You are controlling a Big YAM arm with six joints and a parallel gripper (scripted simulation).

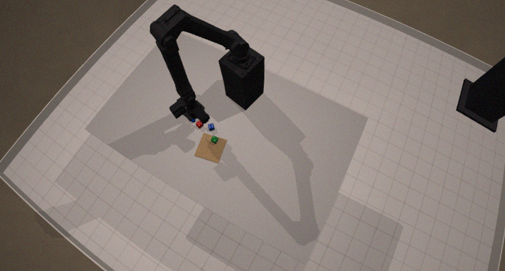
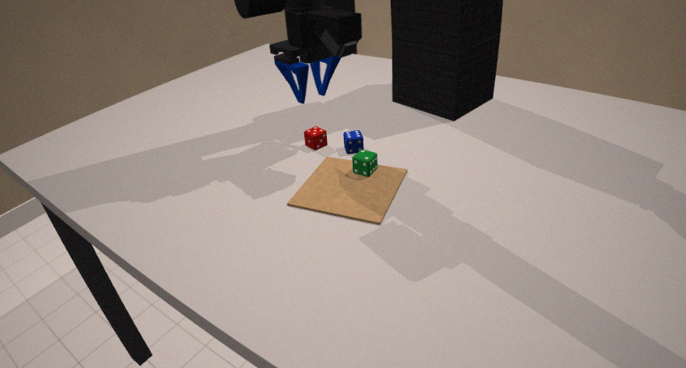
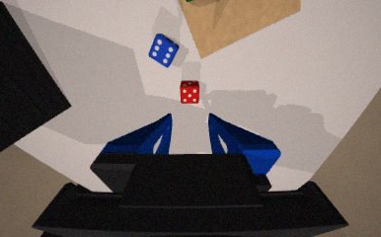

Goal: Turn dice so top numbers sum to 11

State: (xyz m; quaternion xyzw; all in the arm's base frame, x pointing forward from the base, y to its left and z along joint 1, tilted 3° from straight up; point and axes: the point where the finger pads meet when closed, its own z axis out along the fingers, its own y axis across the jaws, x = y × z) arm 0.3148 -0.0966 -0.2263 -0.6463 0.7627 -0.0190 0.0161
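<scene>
Now: hand 80 mm above the red die. Also, from my hand: tan mat 70 mm ahead, 130 mm to the left, 100 mm below; green die 30 mm ahead, 130 mm to the left, 80 mm below; blue die 20 mm behind, 70 mm to the left, 80 mm below.
</scene>
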